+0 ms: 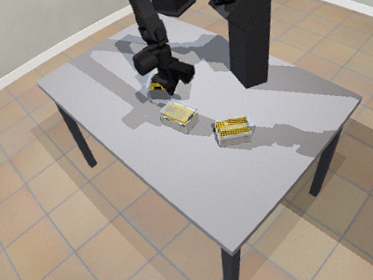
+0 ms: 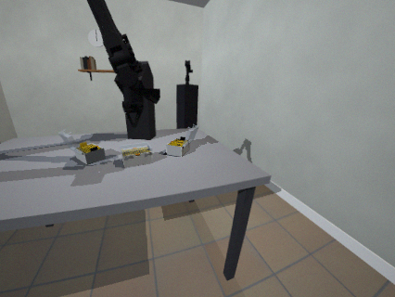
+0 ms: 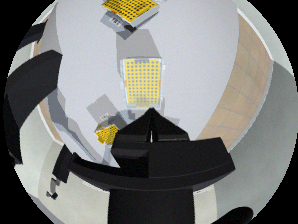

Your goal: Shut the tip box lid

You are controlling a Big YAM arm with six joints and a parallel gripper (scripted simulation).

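The lid is 110 mm below my hand and 20 mm behind it.
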